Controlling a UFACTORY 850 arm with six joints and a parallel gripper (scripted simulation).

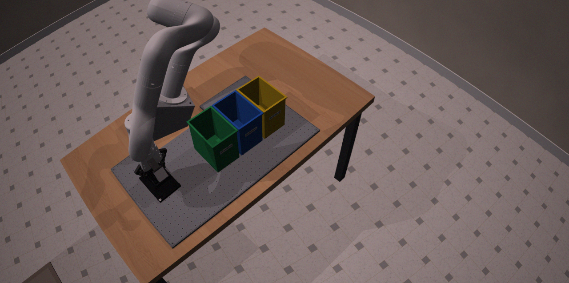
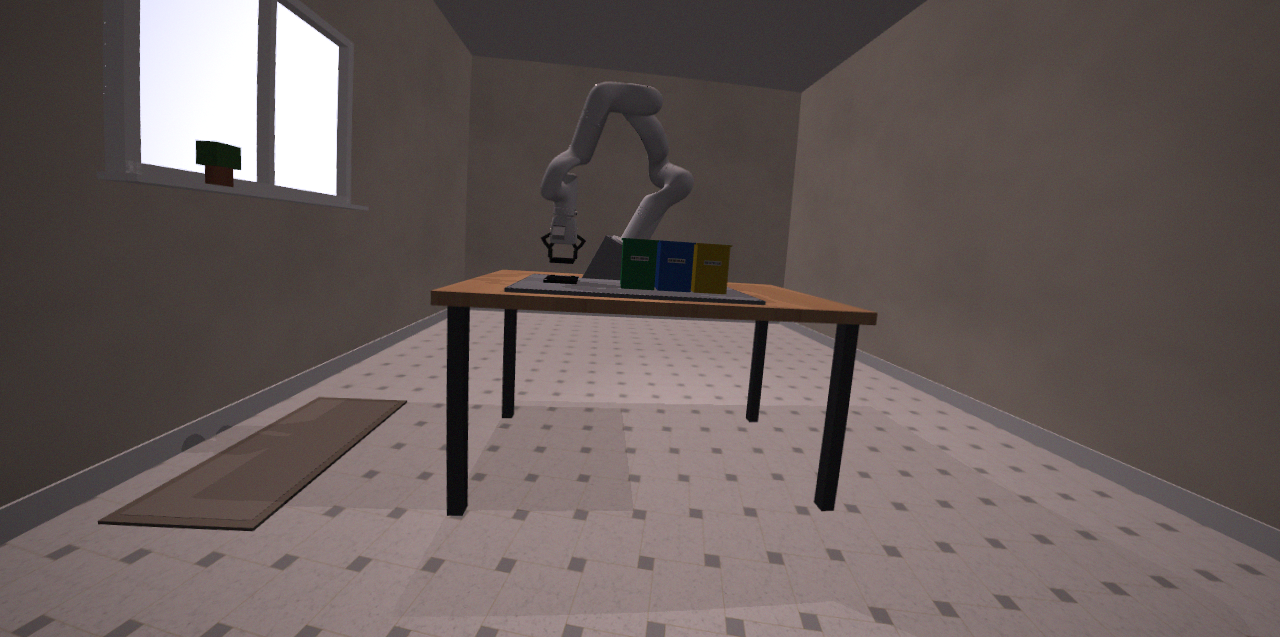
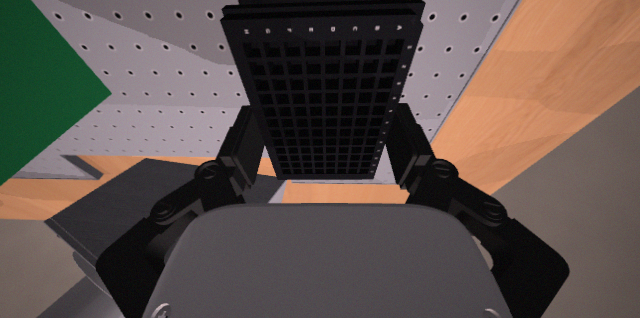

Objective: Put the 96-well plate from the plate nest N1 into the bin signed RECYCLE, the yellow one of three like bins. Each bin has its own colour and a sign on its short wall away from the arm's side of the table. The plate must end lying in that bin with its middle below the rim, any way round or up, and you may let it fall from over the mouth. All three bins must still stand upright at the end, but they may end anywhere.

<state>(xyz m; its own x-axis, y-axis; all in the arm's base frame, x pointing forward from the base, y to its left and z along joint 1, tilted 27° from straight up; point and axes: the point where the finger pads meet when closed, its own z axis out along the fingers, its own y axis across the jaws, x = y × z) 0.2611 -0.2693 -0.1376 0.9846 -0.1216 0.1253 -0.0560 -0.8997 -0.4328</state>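
Right now my hand is 90 mm above the black plate nest. From my hand the other things lie so: black 96-well plate 10 mm below; green bin 80 mm ahead, 280 mm to the left; blue bin 90 mm ahead, 410 mm to the left.
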